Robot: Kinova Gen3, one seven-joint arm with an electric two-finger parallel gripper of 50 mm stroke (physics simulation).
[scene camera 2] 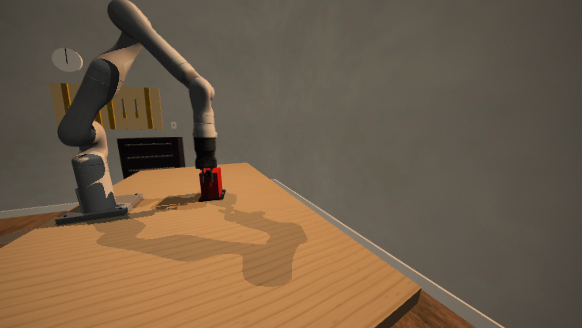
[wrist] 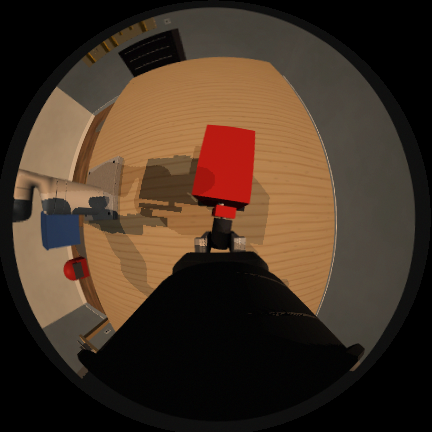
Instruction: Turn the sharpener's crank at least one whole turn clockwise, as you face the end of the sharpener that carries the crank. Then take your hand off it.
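The red sharpener (scene camera 2: 212, 185) (wrist: 226, 165) stands upright on its dark base on the table. Its crank shows in the wrist view as a red arm piece (wrist: 225, 211) and a black handle (wrist: 221, 231) that sticks out from the sharpener's crank end. My gripper (scene camera 2: 208, 174) (wrist: 219, 238) points down and is shut on the black crank handle, with one finger on each side of it. The lower part of the crank is hidden beneath the handle in the wrist view. In the scene view the crank is small and dark against the sharpener's side.
The wooden table (scene camera 2: 210, 300) (wrist: 210, 95) carries the arm's base plate (scene camera 2: 90, 217) (wrist: 107, 180) at the left. A dark drawer cabinet (scene camera 2: 151, 154) (wrist: 154, 52) stands beyond the far end. A blue box (wrist: 61, 231) and a red rounded object (wrist: 76, 269) show at the left in the wrist view.
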